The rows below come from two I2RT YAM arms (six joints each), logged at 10 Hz.
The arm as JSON. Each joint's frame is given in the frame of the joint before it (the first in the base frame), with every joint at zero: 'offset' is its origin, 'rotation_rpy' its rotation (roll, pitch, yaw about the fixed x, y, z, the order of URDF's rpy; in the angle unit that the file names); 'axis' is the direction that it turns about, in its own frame. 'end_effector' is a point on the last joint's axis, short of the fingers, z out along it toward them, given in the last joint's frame.
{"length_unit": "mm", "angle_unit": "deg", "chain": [
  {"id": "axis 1", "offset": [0.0, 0.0, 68.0], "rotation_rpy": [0.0, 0.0, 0.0], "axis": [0.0, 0.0, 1.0]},
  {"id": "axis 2", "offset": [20.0, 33.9, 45.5], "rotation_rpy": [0.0, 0.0, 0.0], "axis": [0.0, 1.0, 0.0]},
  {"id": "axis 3", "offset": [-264.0, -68.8, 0.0], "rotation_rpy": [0.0, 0.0, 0.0], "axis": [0.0, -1.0, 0.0]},
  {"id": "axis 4", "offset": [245.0, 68.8, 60.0], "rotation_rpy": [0.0, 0.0, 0.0], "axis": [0.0, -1.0, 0.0]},
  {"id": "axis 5", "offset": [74.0, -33.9, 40.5], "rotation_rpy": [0.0, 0.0, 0.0], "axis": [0.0, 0.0, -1.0]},
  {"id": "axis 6", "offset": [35.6, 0.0, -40.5], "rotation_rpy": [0.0, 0.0, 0.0], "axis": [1.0, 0.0, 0.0]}
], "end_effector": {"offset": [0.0, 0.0, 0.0], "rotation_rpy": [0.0, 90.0, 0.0]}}
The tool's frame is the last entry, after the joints.
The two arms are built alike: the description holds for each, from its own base.
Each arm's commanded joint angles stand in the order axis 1, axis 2, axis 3, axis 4, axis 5, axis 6.
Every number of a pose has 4 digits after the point. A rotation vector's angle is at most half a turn.
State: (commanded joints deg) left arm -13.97 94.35 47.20 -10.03 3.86 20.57; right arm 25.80 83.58 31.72 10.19 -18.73 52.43
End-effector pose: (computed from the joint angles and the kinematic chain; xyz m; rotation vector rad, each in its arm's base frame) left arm 0.3002 -0.0772 0.1459 0.7860 2.4425 -0.0428; right arm 0.2376 0.1276 0.1486 0.3942 2.4656 1.0235
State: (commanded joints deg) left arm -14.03 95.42 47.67 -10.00 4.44 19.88; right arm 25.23 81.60 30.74 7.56 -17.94 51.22
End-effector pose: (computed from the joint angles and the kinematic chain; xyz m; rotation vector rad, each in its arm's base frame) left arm 0.3025 -0.0784 0.1427 0.7785 2.4547 -0.0617; right arm 0.2315 0.1212 0.1485 0.3977 2.4837 0.9815
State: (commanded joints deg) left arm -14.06 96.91 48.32 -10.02 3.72 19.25; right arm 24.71 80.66 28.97 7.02 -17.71 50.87
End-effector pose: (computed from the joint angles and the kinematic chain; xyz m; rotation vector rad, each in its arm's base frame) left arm 0.3058 -0.0790 0.1380 0.7653 2.4756 -0.0511; right arm 0.2252 0.1155 0.1431 0.4122 2.5016 0.9589
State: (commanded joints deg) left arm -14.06 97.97 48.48 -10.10 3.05 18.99; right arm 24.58 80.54 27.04 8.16 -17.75 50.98
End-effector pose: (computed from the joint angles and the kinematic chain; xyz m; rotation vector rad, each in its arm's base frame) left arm 0.3069 -0.0788 0.1332 0.7602 2.4958 -0.0389; right arm 0.2196 0.1124 0.1359 0.4218 2.5122 0.9534
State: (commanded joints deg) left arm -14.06 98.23 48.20 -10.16 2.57 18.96; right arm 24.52 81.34 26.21 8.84 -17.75 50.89
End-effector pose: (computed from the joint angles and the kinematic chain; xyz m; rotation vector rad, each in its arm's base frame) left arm 0.3058 -0.0782 0.1305 0.7595 2.5073 -0.0289; right arm 0.2176 0.1112 0.1298 0.4276 2.5278 0.9438
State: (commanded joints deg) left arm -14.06 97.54 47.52 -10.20 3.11 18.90; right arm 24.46 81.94 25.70 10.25 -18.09 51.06
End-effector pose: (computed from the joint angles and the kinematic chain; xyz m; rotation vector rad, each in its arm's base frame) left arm 0.3026 -0.0778 0.1310 0.7613 2.5068 -0.0416; right arm 0.2175 0.1111 0.1270 0.4278 2.5243 0.9538
